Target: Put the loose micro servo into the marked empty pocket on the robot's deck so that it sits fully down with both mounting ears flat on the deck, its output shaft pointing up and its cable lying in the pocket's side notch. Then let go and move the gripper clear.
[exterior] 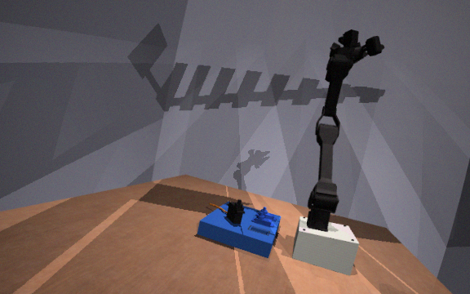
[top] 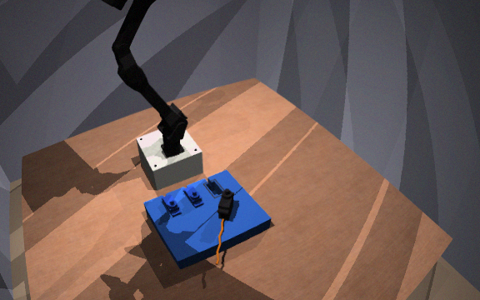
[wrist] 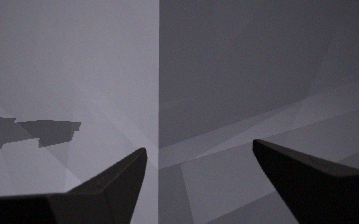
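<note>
Now: gripper tip 770 mm above the blue robot deck, 380 mm short of it and 180 mm to the right of it.
</note>
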